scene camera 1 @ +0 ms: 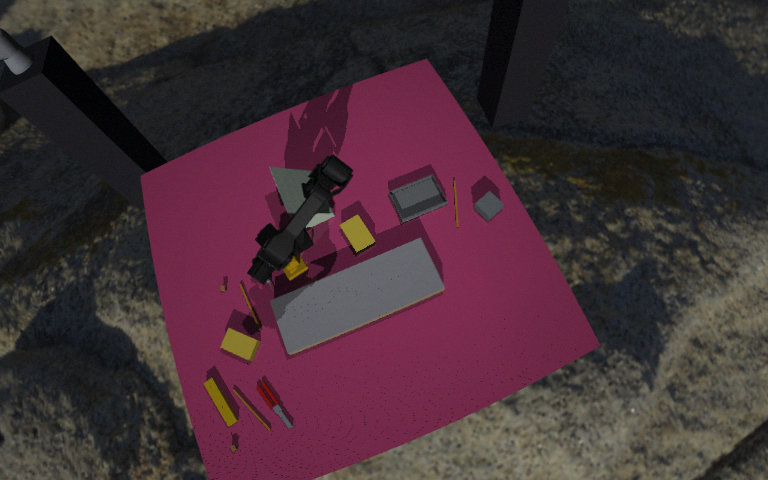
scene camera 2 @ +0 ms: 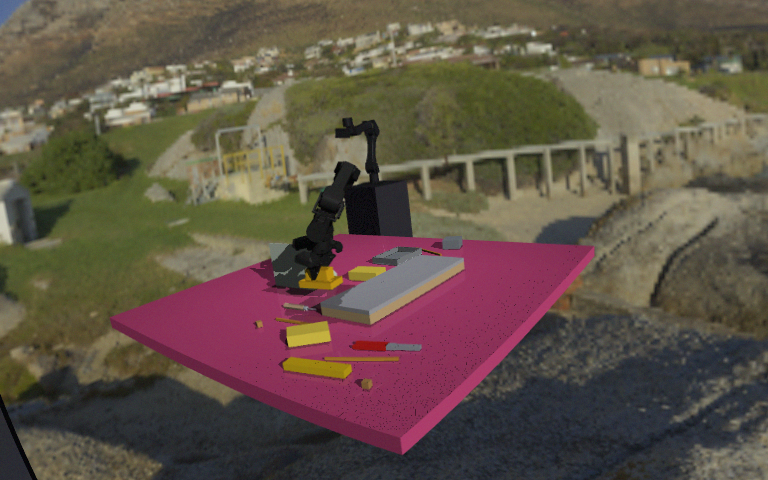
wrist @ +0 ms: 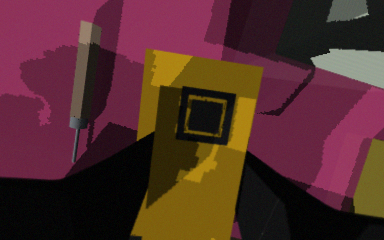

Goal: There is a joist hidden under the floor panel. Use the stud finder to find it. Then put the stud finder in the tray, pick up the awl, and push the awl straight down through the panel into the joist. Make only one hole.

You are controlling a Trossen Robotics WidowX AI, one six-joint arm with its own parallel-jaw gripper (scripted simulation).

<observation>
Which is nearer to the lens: the stud finder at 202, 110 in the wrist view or the awl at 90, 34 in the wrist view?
The stud finder.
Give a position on a yellow block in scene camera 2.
298, 335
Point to a grey tray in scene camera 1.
416, 198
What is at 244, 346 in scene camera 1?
A yellow block.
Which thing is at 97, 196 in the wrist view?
My gripper.
</observation>
